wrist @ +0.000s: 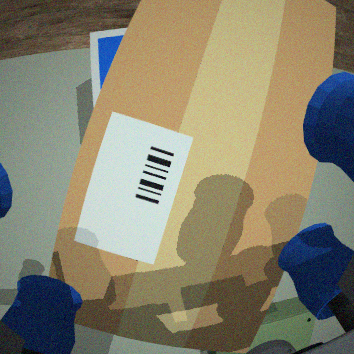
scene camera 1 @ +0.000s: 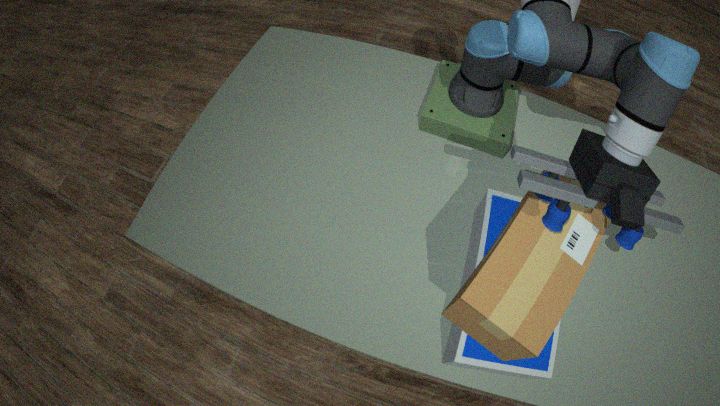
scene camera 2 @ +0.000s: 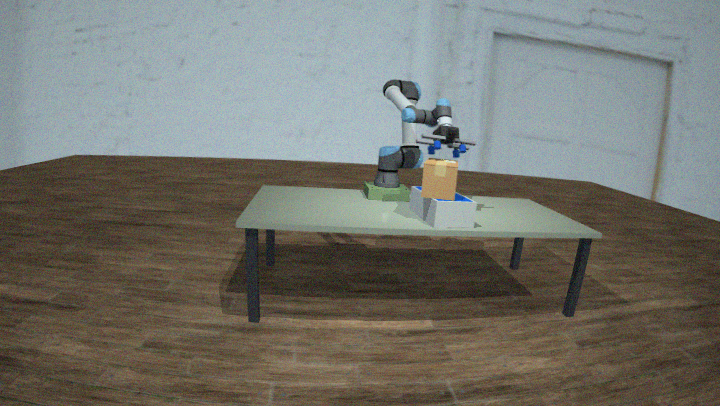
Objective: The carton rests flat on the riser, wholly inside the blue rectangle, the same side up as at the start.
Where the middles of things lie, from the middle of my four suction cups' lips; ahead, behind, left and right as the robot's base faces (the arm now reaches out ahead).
Right now the brown carton [scene camera 1: 512,302] is 50 mm ahead of my suction cup, 50 mm to the right of it and 130 mm below it. The rest, counted from my suction cup: riser [scene camera 1: 461,350] (60 mm ahead, 30 mm to the right, 270 mm below).
